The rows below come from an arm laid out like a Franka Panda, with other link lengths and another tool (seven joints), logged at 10 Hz.
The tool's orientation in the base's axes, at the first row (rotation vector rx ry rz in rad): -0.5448, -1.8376, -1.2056
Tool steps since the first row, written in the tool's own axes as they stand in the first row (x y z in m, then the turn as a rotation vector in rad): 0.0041, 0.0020, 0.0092, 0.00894, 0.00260, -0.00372; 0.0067, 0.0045, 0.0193, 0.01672, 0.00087, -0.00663; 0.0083, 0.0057, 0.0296, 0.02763, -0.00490, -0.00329; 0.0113, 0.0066, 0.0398, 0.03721, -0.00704, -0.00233; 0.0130, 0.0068, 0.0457, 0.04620, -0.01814, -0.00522
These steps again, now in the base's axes. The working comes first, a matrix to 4 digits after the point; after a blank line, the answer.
The tool's axes in the first row as the columns of a matrix, in the base's axes (used below as rounded here):
-0.5443, 0.7295, -0.4141
-0.0894, 0.4404, 0.8933
0.8341, 0.5233, -0.1745

-0.0046, 0.0087, 0.0029, -0.00143, -0.00298, 0.00947; -0.0084, 0.0186, 0.0046, -0.00572, -0.00703, 0.01556; -0.0126, 0.0282, 0.0047, -0.01725, -0.00757, 0.02106; -0.0178, 0.0374, 0.0059, -0.02442, -0.00851, 0.02776; -0.0210, 0.0427, 0.0064, -0.03622, -0.01678, 0.02995
